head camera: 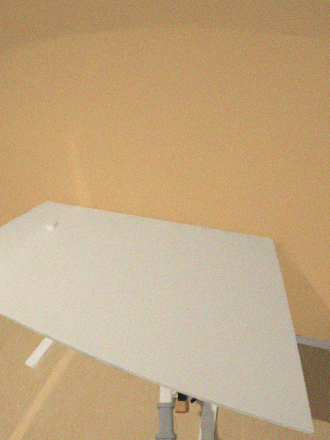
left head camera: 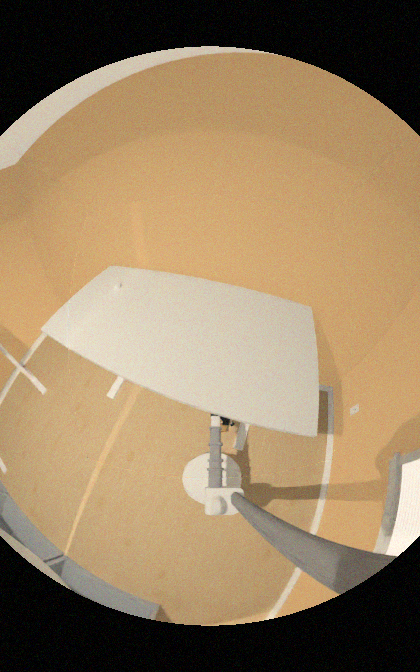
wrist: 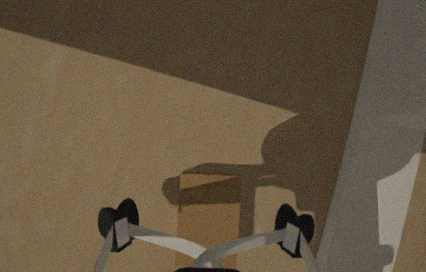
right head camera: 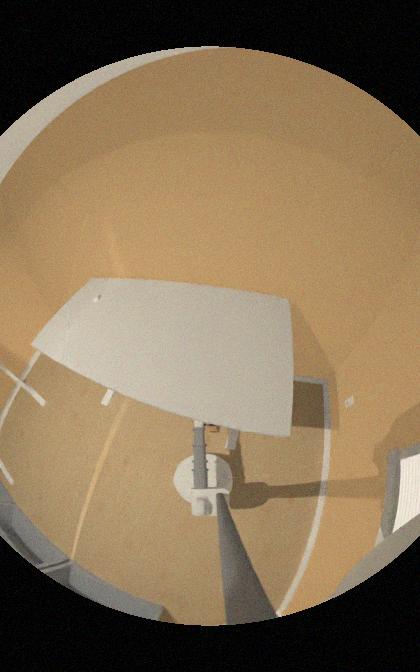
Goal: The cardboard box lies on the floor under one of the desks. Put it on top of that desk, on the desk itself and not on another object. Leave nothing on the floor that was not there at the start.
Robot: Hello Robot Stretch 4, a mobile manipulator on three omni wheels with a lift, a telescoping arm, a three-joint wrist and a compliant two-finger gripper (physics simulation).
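Frame: origin at the robot's base, x up, y back, z right, level; metres.
Where they show: gripper, fingertip midpoint: [wrist: 206, 218].
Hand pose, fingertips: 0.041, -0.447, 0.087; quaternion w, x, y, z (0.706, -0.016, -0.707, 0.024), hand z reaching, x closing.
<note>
Each offset is from my fingertips to the top centre of the thing, as dx, dy, dz. "*": to the spot under its first point. Level surfaces: height alone.
The brown cardboard box @[-0.018, +0.007, +0.001] [wrist: 208, 225] [head camera: 181, 406] [right head camera: 214, 428] lies on the floor under the front edge of the white desk @[dx +0.882] [head camera: 150, 290] [left head camera: 200, 340] [right head camera: 190, 345]. In the wrist view it is at the bottom middle, its long sides running up and down the picture, with a shadow across its far end. My gripper [wrist: 206, 218] is open; its two black fingertips stand apart, one to each side of the box in the picture, with nothing between them. The box's near end is hidden behind the gripper linkage. How high the fingertips are above the box I cannot tell.
A grey-white desk leg @[* -0.051, -0.088, +0.176] [wrist: 357, 125] stands to the right of the box. A small white object @[+0.906, -0.559, -0.749] [head camera: 51, 226] [left head camera: 118, 285] [right head camera: 97, 298] is on the desk's far left part. A beige wall [head camera: 165, 125] stands behind the desk. Grey furniture [left head camera: 110, 587] is at the lower left.
</note>
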